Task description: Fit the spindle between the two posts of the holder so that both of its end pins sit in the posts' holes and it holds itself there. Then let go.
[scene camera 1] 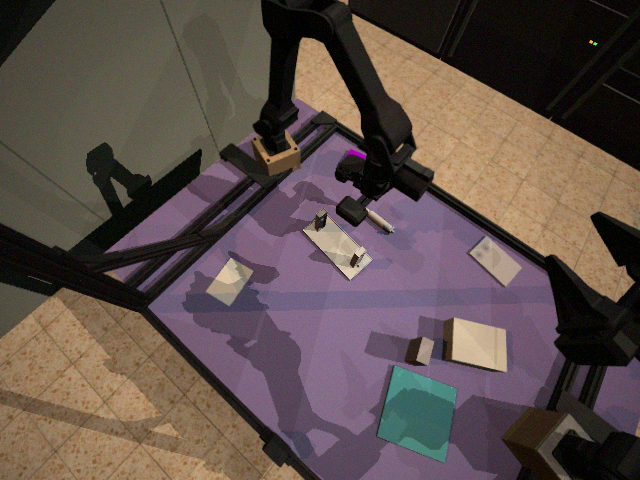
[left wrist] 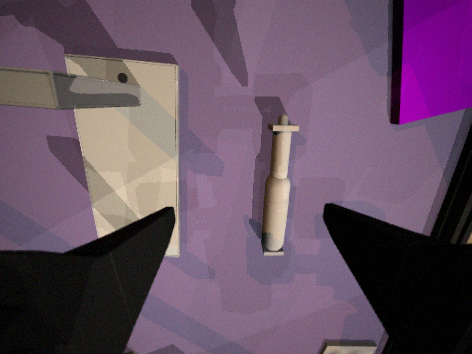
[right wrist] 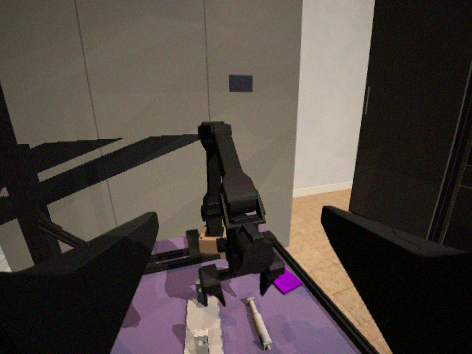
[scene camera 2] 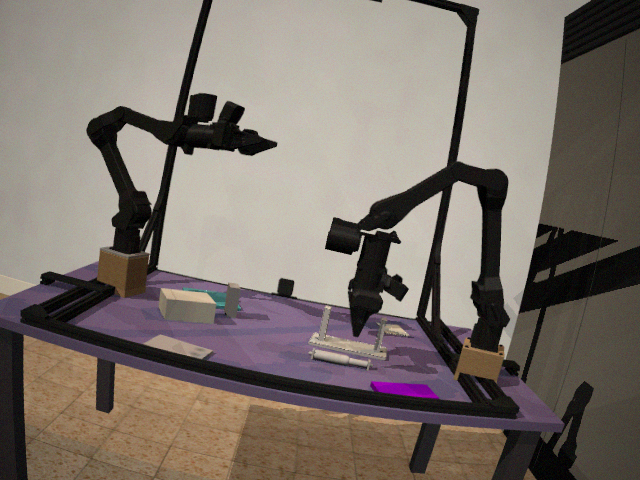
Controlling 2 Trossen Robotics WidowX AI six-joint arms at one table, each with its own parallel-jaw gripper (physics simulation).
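Where they show: left gripper, fingertip midpoint: point(scene camera 1: 365, 209) point(left wrist: 249, 212) point(right wrist: 243, 300) point(scene camera 2: 354, 331); right gripper, fingertip midpoint: point(scene camera 1: 572, 233) point(right wrist: 240, 216) point(scene camera 2: 270, 142); left arm's base, origin of the base link: point(scene camera 1: 275, 144) point(right wrist: 214, 232) point(scene camera 2: 484, 346); right arm's base, origin of the base link: point(scene camera 1: 575, 457) point(scene camera 2: 124, 250).
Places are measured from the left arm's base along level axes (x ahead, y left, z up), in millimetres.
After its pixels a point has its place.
Note:
The pale spindle point(scene camera 1: 379, 220) @[x 313, y 143, z -56 mm] point(scene camera 2: 338, 358) @[x 295, y 152, z -62 mm] point(left wrist: 277, 200) @[x 293, y 139, z -56 mm] point(right wrist: 259, 322) @[x 304, y 143, z -55 mm] lies on the purple table beside the holder. The holder point(scene camera 1: 336, 245) @[x 313, y 9, z -70 mm] point(scene camera 2: 348, 346) @[x 309, y 24, z -70 mm] point(left wrist: 150, 145) @[x 281, y 23, z -70 mm] point(right wrist: 202, 317) @[x 283, y 4, z -70 mm] is a cream base plate with two upright posts, its long side roughly parallel to the spindle. My left gripper point(scene camera 2: 357, 331) @[x 284, y 106, z -8 mm] point(left wrist: 249, 212) @[x 284, y 106, z -8 mm] point(right wrist: 243, 300) @[x 284, y 106, z -8 mm] points down above them, open and empty. In the left wrist view the spindle shows between its fingertips, below them, and one finger overlaps the holder's edge. My right gripper point(scene camera 1: 574, 238) @[x 556, y 108, z 353 mm] point(scene camera 2: 275, 143) @[x 556, y 108, z 353 mm] is open and empty, high above the table and far from the spindle.
A magenta block point(scene camera 2: 403, 389) @[x 138, y 217, z -68 mm] point(left wrist: 440, 65) @[x 155, y 224, z -68 mm] point(right wrist: 286, 281) @[x 163, y 233, z -68 mm] lies near the table edge. A cream box point(scene camera 1: 478, 343) @[x 677, y 144, z -28 mm] point(scene camera 2: 187, 304) @[x 654, y 184, z -37 mm], a small upright block point(scene camera 1: 424, 351) @[x 623, y 20, z -2 mm] point(scene camera 2: 232, 300) @[x 611, y 45, z -34 mm] and a teal plate point(scene camera 1: 418, 379) @[x 673, y -4, z -69 mm] stand farther off. Pale flat plates point(scene camera 1: 495, 260) @[x 558, y 356, z -72 mm] point(scene camera 1: 230, 281) @[x 264, y -265, z -75 mm] lie on either side.

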